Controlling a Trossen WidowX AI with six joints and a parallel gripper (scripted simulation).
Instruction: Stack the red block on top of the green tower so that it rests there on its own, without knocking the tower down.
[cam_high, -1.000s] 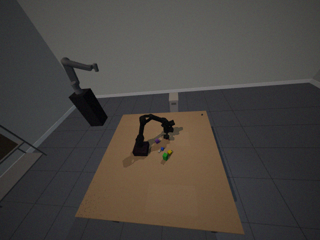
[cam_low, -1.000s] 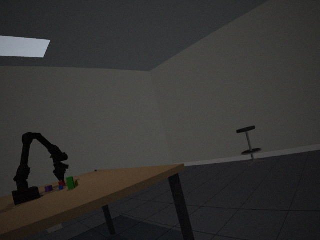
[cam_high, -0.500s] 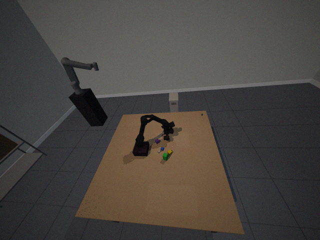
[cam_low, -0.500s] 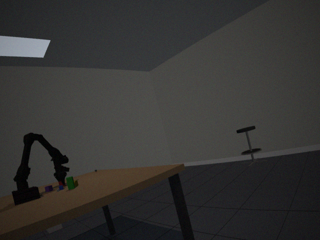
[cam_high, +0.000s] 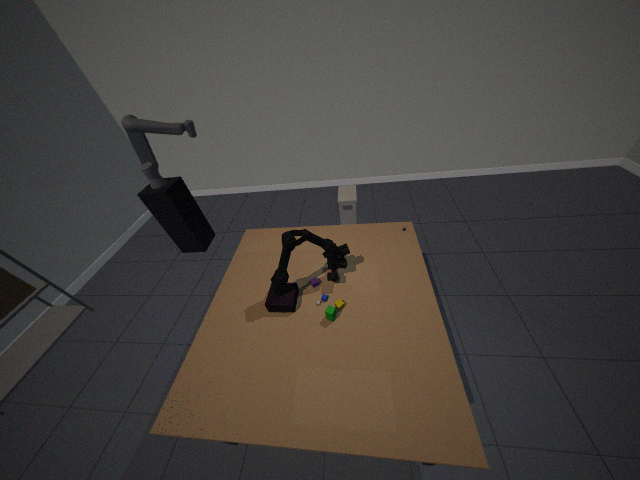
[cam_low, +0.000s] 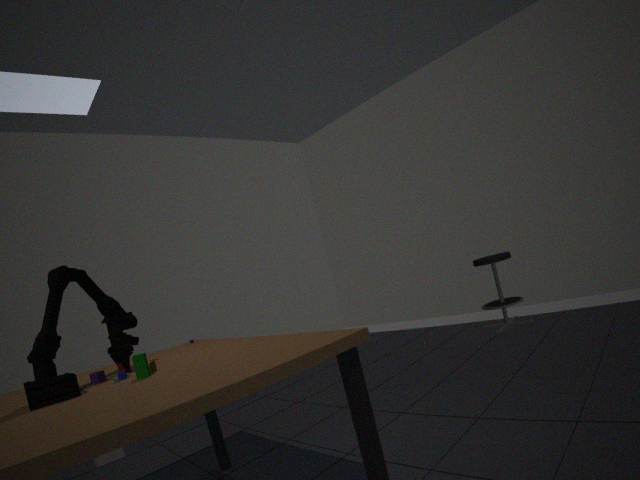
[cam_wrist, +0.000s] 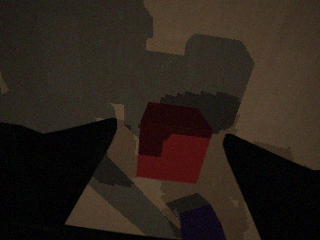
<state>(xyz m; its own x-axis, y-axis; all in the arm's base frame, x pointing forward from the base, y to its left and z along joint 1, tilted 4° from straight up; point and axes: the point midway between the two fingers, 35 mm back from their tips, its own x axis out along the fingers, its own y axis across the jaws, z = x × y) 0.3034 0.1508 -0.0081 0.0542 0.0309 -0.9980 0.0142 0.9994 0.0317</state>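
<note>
The yellow block is 21 cm to the right of my gripper tip, 3 cm ahead of it and 1 cm above it. The rest, counted from my gripper tip: small blue block 16 cm to the right, 5 cm behind; then red block 1 cm above; then purple block 12 cm behind, 5 cm to the right, 1 cm above.
</note>
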